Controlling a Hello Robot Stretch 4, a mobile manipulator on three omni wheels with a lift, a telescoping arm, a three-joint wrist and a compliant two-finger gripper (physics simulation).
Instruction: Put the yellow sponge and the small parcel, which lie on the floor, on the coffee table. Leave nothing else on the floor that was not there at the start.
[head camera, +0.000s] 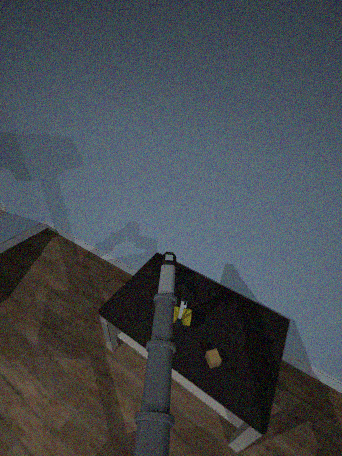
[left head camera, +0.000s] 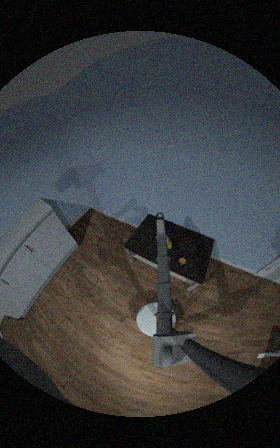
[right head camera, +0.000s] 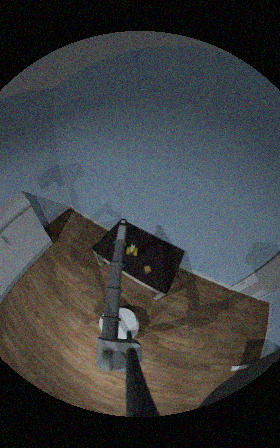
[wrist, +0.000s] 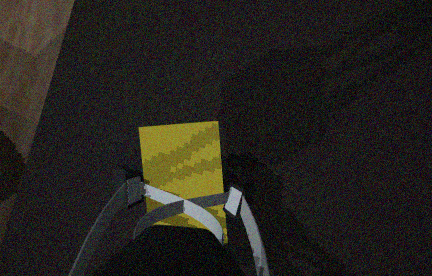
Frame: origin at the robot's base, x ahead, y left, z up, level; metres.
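Seen in the pictures: gripper, fingertip midpoint: (head camera: 181, 318) (right head camera: 132, 251) (wrist: 186, 179); robot's base, origin of the base link: (left head camera: 155, 317) (right head camera: 119, 323).
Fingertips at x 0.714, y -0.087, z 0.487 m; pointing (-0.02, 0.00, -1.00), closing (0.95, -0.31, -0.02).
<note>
Pixels of each thing's top centre, then the offset from my fingertips to it. Level surfaces: height alone.
- yellow sponge, middle of its top: (wrist: 184, 186) (head camera: 181, 313) (left head camera: 165, 242) dz +0.042, dx +0.001, dy +0.004 m
- coffee table, its level: dz -0.065 m
- small parcel, middle of its top: (head camera: 214, 356) (right head camera: 147, 268) (left head camera: 182, 259) dz -0.015, dx -0.160, dy -0.153 m
The yellow sponge (head camera: 186, 317) (left head camera: 169, 245) (right head camera: 131, 251) (wrist: 182, 150) is between the fingers of my gripper (wrist: 186, 179), which is shut on it. The sponge and gripper are over the black top of the coffee table (head camera: 245, 340) (left head camera: 197, 250) (right head camera: 162, 257) (wrist: 100, 85), left of its middle in the head view. I cannot tell whether the sponge touches the top. The small parcel (head camera: 213, 358) (left head camera: 182, 261) (right head camera: 147, 269), a light brown block, lies on the table top, nearer its front edge. My arm hides part of the table.
My telescoping arm (head camera: 159, 375) (left head camera: 164, 295) (right head camera: 114, 287) reaches out over the table's left part. The wall stands close behind the table. A white cabinet (left head camera: 42, 260) (right head camera: 22, 245) stands at the left. My white round base (left head camera: 147, 319) (right head camera: 128, 320) is on the wooden floor in front of the table.
</note>
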